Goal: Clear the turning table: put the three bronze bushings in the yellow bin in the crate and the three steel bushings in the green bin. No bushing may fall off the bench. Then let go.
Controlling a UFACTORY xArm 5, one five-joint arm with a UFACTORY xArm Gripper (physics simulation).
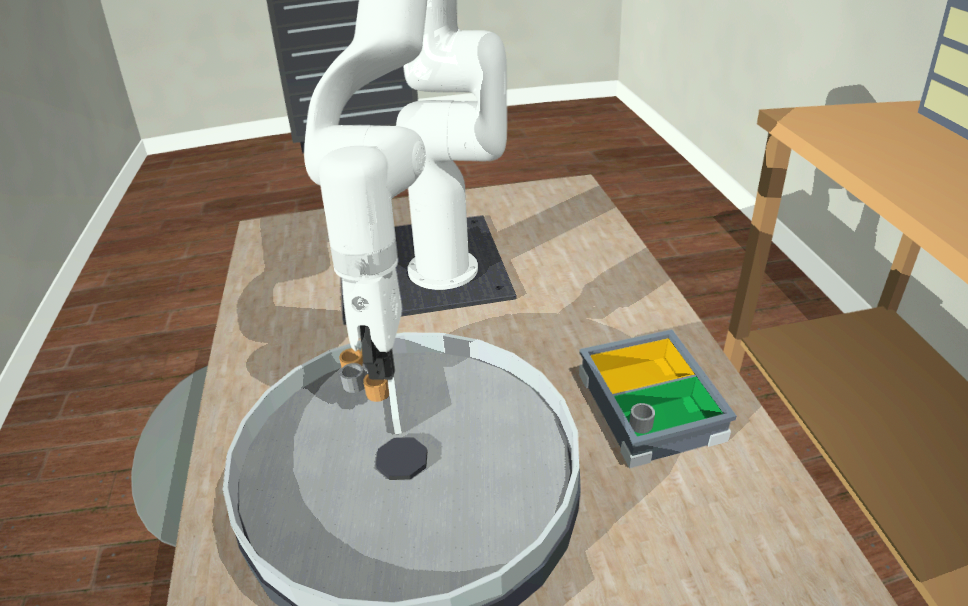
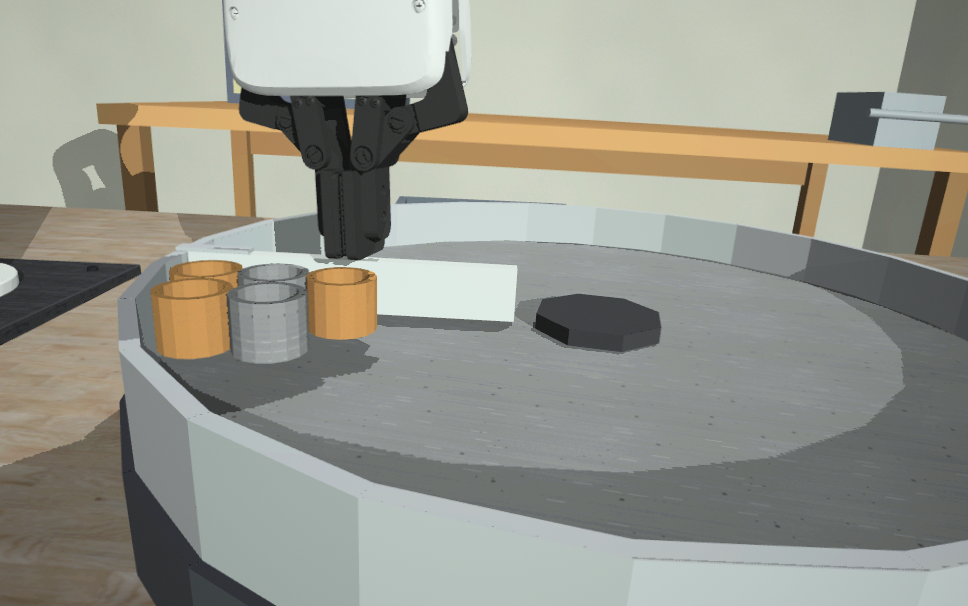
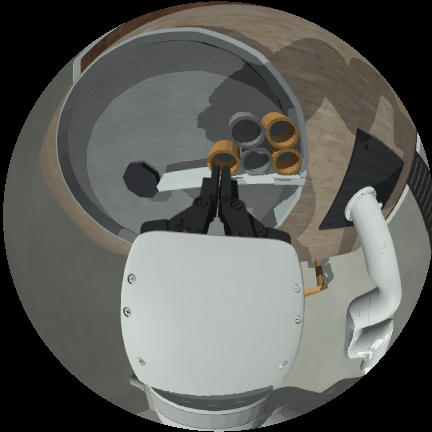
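Pixels of known places: gripper, between the fingertips: [image 1: 382, 375] [image 2: 356, 253] [image 3: 219, 176]; arm's base, origin of its link: [image 1: 443, 270] [image 3: 360, 203].
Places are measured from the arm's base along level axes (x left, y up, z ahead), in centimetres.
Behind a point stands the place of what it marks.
My gripper [image 1: 382, 375] @(z 31.8, x -18.3, y 7.8 cm) [image 2: 345, 255] @(z 31.8, x -18.3, y 7.8 cm) [image 3: 219, 176] @(z 31.8, x -18.3, y 7.8 cm) is shut and empty, above the white divider, close to the innermost bronze bushing [image 1: 375, 390] @(z 32.6, x -19.6, y 6.4 cm) [image 2: 342, 308] @(z 31.2, x -20.8, y 5.9 cm) [image 3: 223, 147] @(z 30.6, x -20.7, y 6.5 cm). Two more bronze bushings [image 2: 191, 325] @(z 25.3, x -22.8, y 5.8 cm) [image 3: 270, 119] @(z 25.9, x -22.6, y 6.7 cm), [image 2: 205, 265] @(z 24.5, x -16.8, y 6.7 cm) [image 3: 288, 151] stand near the rim of the turning table [image 1: 428, 528] @(z 54.3, x -19.4, y 4.4 cm) [image 2: 500, 400] @(z 37.3, x -27.2, y 4.4 cm) [image 3: 125, 115] @(z 39.9, x -28.8, y 4.4 cm). Two steel bushings [image 2: 267, 330] @(z 28.4, x -23.4, y 5.8 cm) [image 3: 239, 116] @(z 28.4, x -23.4, y 6.9 cm), [image 2: 275, 268] @(z 27.9, x -17.3, y 6.8 cm) [image 3: 254, 150] stand between them and the innermost one. All five stand upright in a tight cluster. A third steel bushing [image 1: 641, 424] @(z 47.8, x 11.8, y 1.4 cm) stands in the green bin [image 1: 682, 405] @(z 45.9, x 20.0, y -0.3 cm). The yellow bin [image 1: 632, 363] @(z 35.6, x 17.9, y 0.0 cm) holds no visible bushing.
The white divider [image 1: 395, 413] @(z 38.6, x -18.4, y 7.3 cm) [image 2: 450, 289] @(z 36.3, x -18.4, y 6.1 cm) [image 3: 182, 179] @(z 36.1, x -18.4, y 6.7 cm) runs beside the cluster from the rim toward the dark hub [image 1: 401, 457] @(z 43.9, x -19.4, y 5.2 cm) [image 2: 598, 321] @(z 43.2, x -20.7, y 5.2 cm) [image 3: 141, 178] @(z 42.8, x -19.8, y 5.2 cm). A raised rim surrounds the turning table. The grey crate [image 1: 678, 430] @(z 52.8, x 13.9, y 4.1 cm) stands on the bench [image 1: 514, 321] @(z 17.9, x 6.3, y -0.9 cm) at the right.
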